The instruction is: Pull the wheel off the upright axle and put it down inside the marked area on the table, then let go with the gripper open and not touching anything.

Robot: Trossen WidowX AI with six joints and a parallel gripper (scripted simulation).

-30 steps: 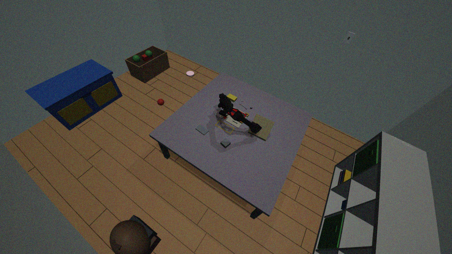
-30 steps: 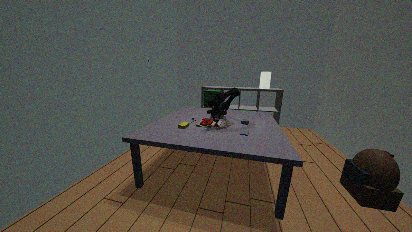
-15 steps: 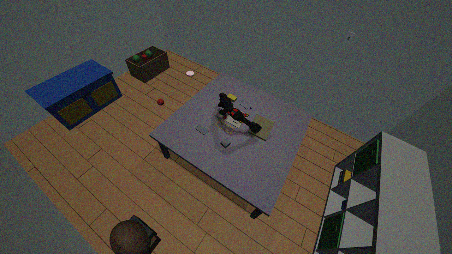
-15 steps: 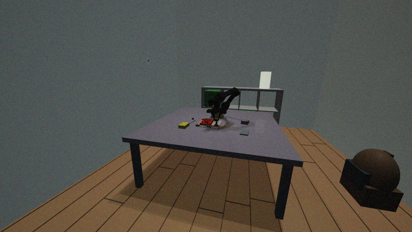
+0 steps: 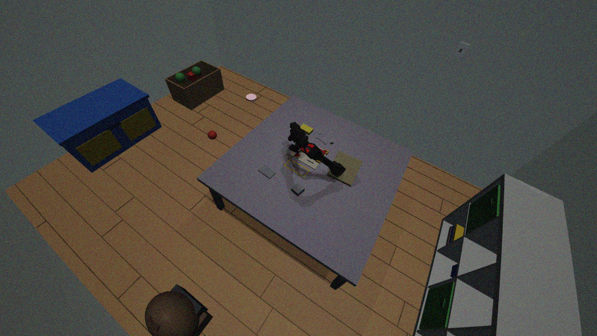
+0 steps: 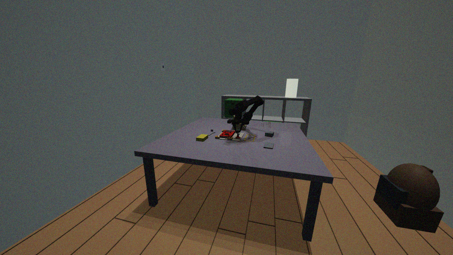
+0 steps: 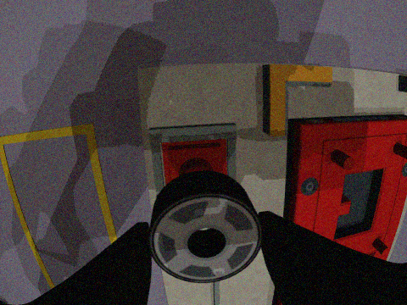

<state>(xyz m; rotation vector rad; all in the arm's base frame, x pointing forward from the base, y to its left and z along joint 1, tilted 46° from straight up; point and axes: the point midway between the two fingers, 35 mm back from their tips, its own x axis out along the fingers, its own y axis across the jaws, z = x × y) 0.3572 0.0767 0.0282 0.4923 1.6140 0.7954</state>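
Right now the axle is 4 cm below my gripper tip. Also, from my gripper tip: yellow block (14 cm ahead, 29 cm to the right, 6 cm below); wheel (right at my gripper tip).
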